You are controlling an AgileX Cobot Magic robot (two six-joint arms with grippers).
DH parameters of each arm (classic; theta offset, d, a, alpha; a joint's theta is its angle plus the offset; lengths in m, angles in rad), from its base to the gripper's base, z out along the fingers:
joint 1: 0 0.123 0 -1.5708
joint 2: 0.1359 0 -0.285 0
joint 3: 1.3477 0 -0.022 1.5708
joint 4: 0 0.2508 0 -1.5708
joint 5: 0 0 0.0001 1.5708
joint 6: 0 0.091 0 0
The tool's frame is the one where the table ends.
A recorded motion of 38 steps. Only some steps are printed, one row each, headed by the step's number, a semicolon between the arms.
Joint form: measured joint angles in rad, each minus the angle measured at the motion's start. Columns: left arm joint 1, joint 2, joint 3, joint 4, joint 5, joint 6; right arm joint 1, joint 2, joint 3, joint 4, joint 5, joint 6.
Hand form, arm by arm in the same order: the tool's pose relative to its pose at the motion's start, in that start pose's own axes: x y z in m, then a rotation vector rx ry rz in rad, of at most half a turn. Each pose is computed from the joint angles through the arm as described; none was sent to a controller.
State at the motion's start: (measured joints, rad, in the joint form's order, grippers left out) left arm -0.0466 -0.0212 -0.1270 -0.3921 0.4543 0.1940; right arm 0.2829 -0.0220 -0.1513 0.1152 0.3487 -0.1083
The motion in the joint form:
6: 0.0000 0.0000 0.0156 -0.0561 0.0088 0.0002; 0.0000 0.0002 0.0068 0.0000 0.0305 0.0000
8: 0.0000 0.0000 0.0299 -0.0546 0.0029 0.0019; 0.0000 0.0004 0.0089 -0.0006 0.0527 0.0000
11: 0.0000 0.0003 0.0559 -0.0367 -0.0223 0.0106; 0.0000 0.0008 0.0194 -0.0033 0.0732 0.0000
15: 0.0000 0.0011 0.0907 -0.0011 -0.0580 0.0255; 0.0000 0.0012 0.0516 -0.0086 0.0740 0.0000
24: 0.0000 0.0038 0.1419 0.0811 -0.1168 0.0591; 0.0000 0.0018 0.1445 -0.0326 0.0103 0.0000
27: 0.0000 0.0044 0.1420 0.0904 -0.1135 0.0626; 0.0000 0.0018 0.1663 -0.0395 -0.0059 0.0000
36: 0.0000 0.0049 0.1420 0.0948 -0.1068 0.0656; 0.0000 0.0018 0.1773 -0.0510 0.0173 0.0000
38: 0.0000 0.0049 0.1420 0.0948 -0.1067 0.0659; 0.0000 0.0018 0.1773 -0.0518 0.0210 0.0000
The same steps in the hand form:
6: 0.0050 -0.0013 0.0018 0.0232 0.0189 -0.0529; 0.0049 0.0003 0.0007 -0.0033 0.0373 0.0003
8: 0.0089 -0.0001 0.0035 0.0187 0.0271 -0.0525; 0.0076 0.0005 0.0008 -0.0055 0.0617 -0.0002
11: 0.0148 0.0029 0.0064 0.0014 0.0296 -0.0322; 0.0129 0.0005 0.0017 -0.0067 0.0931 -0.0022
15: 0.0228 0.0073 0.0101 -0.0254 0.0327 0.0100; 0.0234 0.0002 0.0045 -0.0051 0.1267 -0.0058
24: 0.0342 0.0144 0.0150 -0.0711 0.0368 0.1144; 0.0482 -0.0014 0.0119 0.0078 0.1577 -0.0255
27: 0.0346 0.0146 0.0150 -0.0733 0.0418 0.1264; 0.0540 -0.0018 0.0133 0.0108 0.1636 -0.0316
36: 0.0353 0.0147 0.0150 -0.0734 0.0494 0.1333; 0.0598 -0.0020 0.0134 0.0115 0.1981 -0.0420
38: 0.0353 0.0147 0.0150 -0.0734 0.0495 0.1335; 0.0601 -0.0020 0.0133 0.0114 0.2018 -0.0428

